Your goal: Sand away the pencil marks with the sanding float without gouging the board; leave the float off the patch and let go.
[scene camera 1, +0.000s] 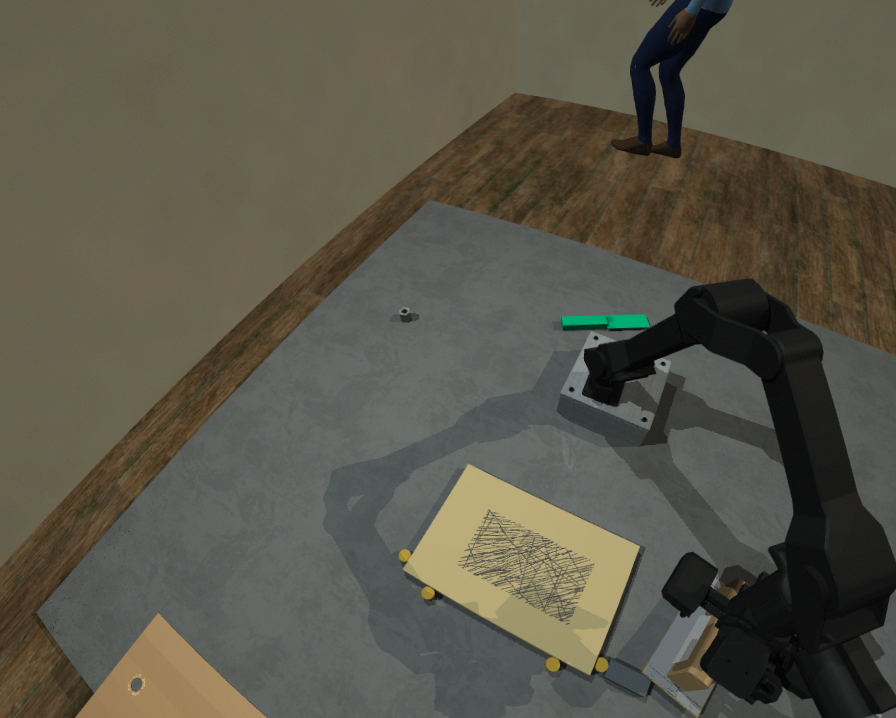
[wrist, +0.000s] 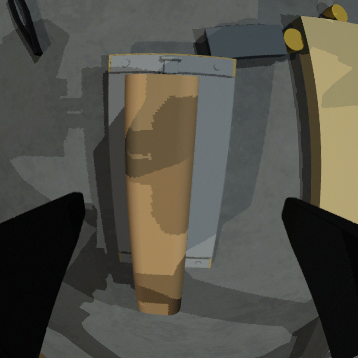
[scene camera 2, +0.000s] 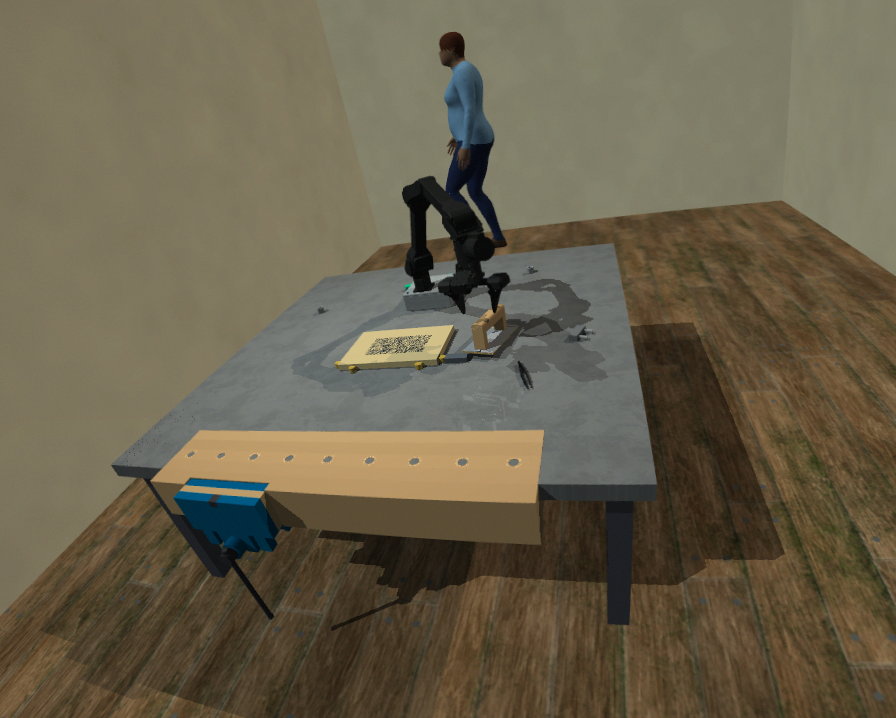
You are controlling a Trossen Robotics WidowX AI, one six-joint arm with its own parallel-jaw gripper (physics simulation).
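Frame: origin at the arm's base, x ahead, y left, z up, level; centimetres.
Seen in the pictures: gripper, fingertip midpoint: (scene camera 1: pixel 713 636) (wrist: pixel 187 206) (scene camera 2: pixel 479 313); arm's base, origin of the base link: (scene camera 1: pixel 603 386) (scene camera 2: pixel 424 288).
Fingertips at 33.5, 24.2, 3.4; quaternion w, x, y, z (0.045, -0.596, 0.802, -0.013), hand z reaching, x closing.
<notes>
Offsets run from my fingertips to a thing's top centre, as dx, dy, dz. "spot": to the spot under its first point.
The sanding float, with a tan wooden handle @[spot: +3.5, -1.1, -1.1] (scene camera 1: pixel 695 661) (scene camera 2: pixel 489 326) (wrist: pixel 160 200) on a flat grey plate @[-1.2, +1.8, -7.6] (scene camera 1: pixel 665 649) (wrist: pixel 212 150), rests on the table beside the board. The pale yellow board (scene camera 1: pixel 441 545) (scene camera 2: pixel 357 353) (wrist: pixel 340 175) carries a dense patch of dark pencil marks @[spot: -1.1, -25.3, -7.6] (scene camera 1: pixel 527 564) (scene camera 2: pixel 398 344); the patch does not show in the wrist view. My gripper (scene camera 1: pixel 714 624) (scene camera 2: pixel 478 310) (wrist: pixel 187 206) is wide open above the float. In the wrist view its fingers stand on either side of the handle, with space at both sides. Nothing is held.
A dark grey block @[+7.7, -6.6, -8.0] (scene camera 1: pixel 628 676) (wrist: pixel 246 41) lies between float and board. Yellow pegs (scene camera 1: pixel 552 664) (wrist: pixel 293 40) stand at the board's corners. A black tool @[+18.2, +11.4, -8.4] (scene camera 2: pixel 525 375) and a metal part @[+0.5, +26.1, -7.8] (scene camera 2: pixel 580 334) lie nearby. A green piece @[-54.0, -28.2, -7.8] (scene camera 1: pixel 605 322) lies behind the arm's base. A drilled beam (scene camera 2: pixel 418 482) lines the table edge.
</notes>
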